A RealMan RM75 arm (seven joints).
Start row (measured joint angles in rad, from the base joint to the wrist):
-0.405, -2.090, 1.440, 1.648, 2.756, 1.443, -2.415
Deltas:
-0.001, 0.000, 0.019, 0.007, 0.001, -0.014, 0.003
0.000, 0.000, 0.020, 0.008, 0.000, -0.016, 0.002
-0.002, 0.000, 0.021, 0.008, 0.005, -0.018, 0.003
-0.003, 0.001, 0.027, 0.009, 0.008, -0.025, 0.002
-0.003, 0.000, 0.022, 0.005, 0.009, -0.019, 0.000
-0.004, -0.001, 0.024, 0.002, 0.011, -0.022, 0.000
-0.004, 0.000, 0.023, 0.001, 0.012, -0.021, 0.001
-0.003, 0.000, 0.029, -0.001, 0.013, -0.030, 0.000
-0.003, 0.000, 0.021, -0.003, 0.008, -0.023, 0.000
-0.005, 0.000, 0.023, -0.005, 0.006, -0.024, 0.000
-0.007, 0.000, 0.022, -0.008, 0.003, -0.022, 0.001
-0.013, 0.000, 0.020, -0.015, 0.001, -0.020, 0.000
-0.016, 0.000, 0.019, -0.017, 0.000, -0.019, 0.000
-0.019, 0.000, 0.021, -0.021, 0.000, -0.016, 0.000
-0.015, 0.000, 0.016, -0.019, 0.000, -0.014, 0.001
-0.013, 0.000, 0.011, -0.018, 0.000, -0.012, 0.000
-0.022, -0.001, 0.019, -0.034, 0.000, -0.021, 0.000
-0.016, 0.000, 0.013, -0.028, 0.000, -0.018, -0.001
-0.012, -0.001, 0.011, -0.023, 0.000, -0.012, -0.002
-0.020, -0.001, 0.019, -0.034, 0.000, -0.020, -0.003
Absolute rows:
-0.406, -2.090, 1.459, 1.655, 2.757, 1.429, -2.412
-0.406, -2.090, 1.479, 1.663, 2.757, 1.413, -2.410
-0.408, -2.090, 1.500, 1.671, 2.762, 1.395, -2.407
-0.411, -2.089, 1.527, 1.680, 2.770, 1.370, -2.405
-0.414, -2.089, 1.549, 1.685, 2.779, 1.351, -2.405
-0.418, -2.090, 1.573, 1.687, 2.790, 1.329, -2.405
-0.422, -2.090, 1.596, 1.688, 2.802, 1.308, -2.404
-0.425, -2.090, 1.625, 1.687, 2.815, 1.278, -2.404
-0.428, -2.090, 1.646, 1.684, 2.823, 1.255, -2.404
-0.433, -2.090, 1.669, 1.679, 2.829, 1.231, -2.404
-0.440, -2.090, 1.691, 1.671, 2.832, 1.209, -2.403
-0.453, -2.090, 1.711, 1.656, 2.833, 1.189, -2.403
-0.469, -2.090, 1.730, 1.639, 2.833, 1.170, -2.403
-0.488, -2.090, 1.751, 1.618, 2.833, 1.154, -2.403
-0.503, -2.090, 1.767, 1.599, 2.833, 1.140, -2.402
-0.516, -2.090, 1.778, 1.581, 2.833, 1.128, -2.402
-0.538, -2.091, 1.797, 1.547, 2.833, 1.107, -2.402
-0.554, -2.091, 1.810, 1.519, 2.833, 1.089, -2.403
-0.566, -2.092, 1.821, 1.496, 2.833, 1.077, -2.405
-0.586, -2.093, 1.840, 1.462, 2.833, 1.057, -2.408

